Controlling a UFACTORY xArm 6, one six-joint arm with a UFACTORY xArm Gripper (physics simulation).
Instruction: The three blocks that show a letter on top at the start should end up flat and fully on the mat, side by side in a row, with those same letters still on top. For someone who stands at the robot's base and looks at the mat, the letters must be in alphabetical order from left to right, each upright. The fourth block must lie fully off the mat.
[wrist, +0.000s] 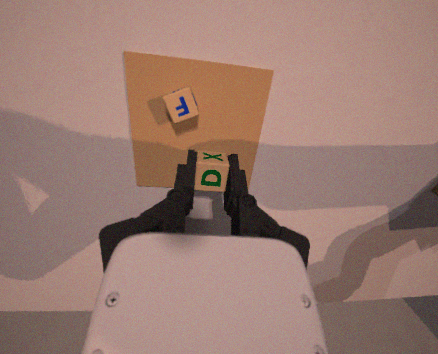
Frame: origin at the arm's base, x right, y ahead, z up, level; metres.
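Seen in the pictures: gripper, fingertip midpoint: (211, 163).
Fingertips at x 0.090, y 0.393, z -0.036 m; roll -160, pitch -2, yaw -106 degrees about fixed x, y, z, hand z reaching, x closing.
Note:
Offsets run from my fingertips to a thing's top centre. Level surfaces: height alone.
My gripper (211, 163) is shut on a pale wooden block @[dx -0.002, dy +0.001, dz +0.021 m] (200, 186) with a green D on the face toward the camera and a green X on the side face beyond it. The held block overlaps the near part of the orange mat @[dx +0.012, dy +0.010, dz -0.056 m] (230, 100) in this view; its height above the mat is hard to tell. Another pale block @[dx +0.046, dy +0.018, dz -0.031 m] (191, 116) with a blue F on top sits on the mat, left of its middle and beyond the gripper. It is turned relative to the mat's edges, with the F roughly upside down in this view. The other two blocks do not show.
Broad shadows cross the pale table @[dz -0.060 m] (340, 100) and the near part of the mat. A grey surface lies past the table's edge at the bottom of the view. Part of a dark object shows at the right edge.

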